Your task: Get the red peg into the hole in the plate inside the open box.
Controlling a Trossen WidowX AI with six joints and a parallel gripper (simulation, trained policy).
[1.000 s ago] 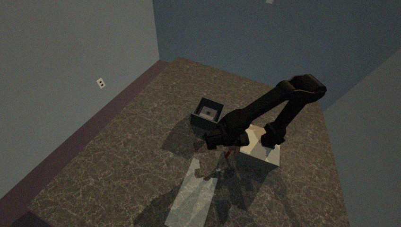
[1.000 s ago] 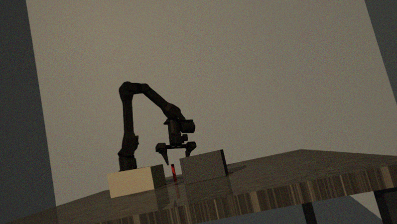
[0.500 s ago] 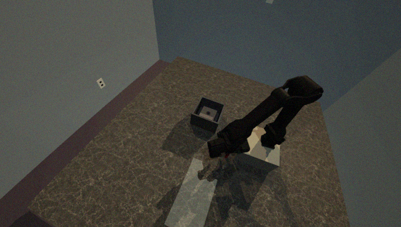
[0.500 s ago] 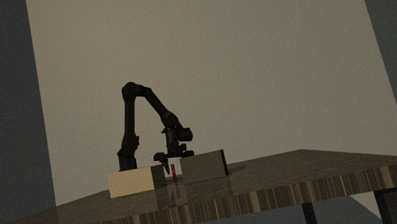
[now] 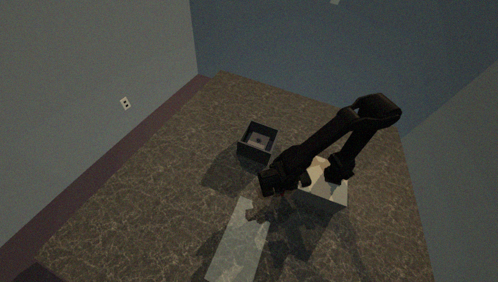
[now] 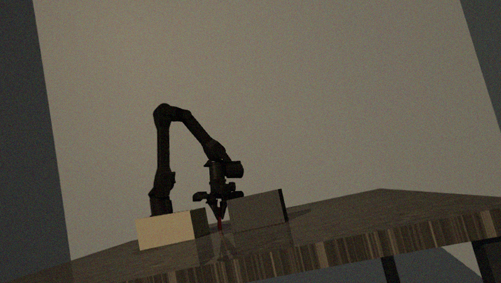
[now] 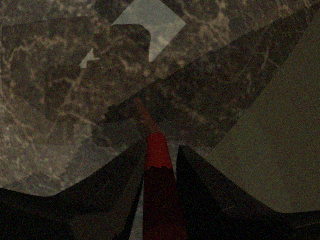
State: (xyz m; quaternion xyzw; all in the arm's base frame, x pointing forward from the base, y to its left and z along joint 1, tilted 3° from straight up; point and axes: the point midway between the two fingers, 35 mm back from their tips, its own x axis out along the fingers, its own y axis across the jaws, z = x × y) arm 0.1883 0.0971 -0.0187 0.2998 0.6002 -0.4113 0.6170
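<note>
The grey plate lies 20 cm to the right of my gripper tip, 16 cm ahead of it and 1 cm above it. Also, from my gripper tip: red peg 1 cm to the left, 1 cm above; dark box 20 cm to the right, 16 cm ahead, 1 cm below.
</note>
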